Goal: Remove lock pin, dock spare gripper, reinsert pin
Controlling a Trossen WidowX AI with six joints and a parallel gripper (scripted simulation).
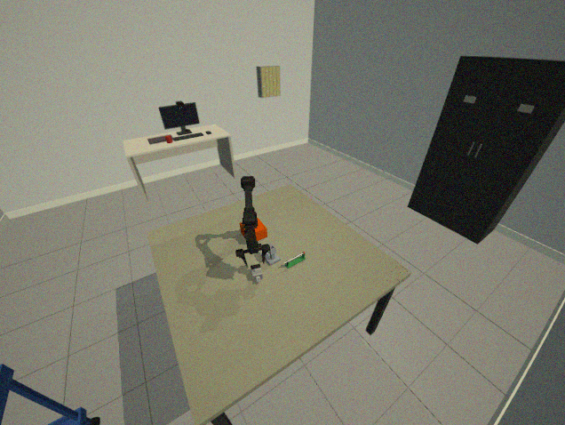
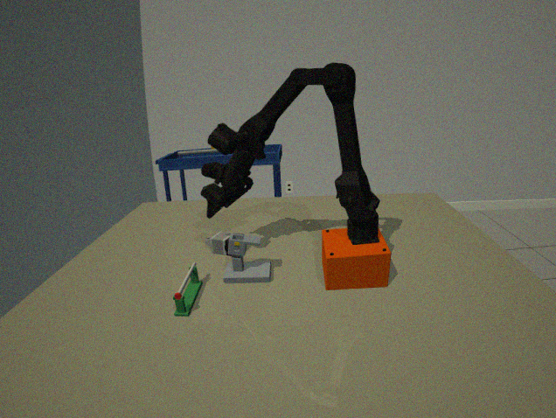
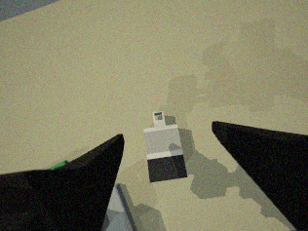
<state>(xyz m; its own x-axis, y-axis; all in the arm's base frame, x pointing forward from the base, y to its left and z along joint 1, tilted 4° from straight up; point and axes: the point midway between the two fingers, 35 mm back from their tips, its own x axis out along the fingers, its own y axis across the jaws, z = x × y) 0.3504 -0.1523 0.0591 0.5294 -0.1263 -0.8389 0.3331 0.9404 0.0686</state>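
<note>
Now: gripper tip 90 mm above the spare gripper, 10 mm to the right of it and 10 mm past it. Also, from my gripper tip: socket: 150 mm to the left, 90 mm behind, 60 mm below; then green cradle: 260 mm to the left, 90 mm below, 30 mm ahead.
</note>
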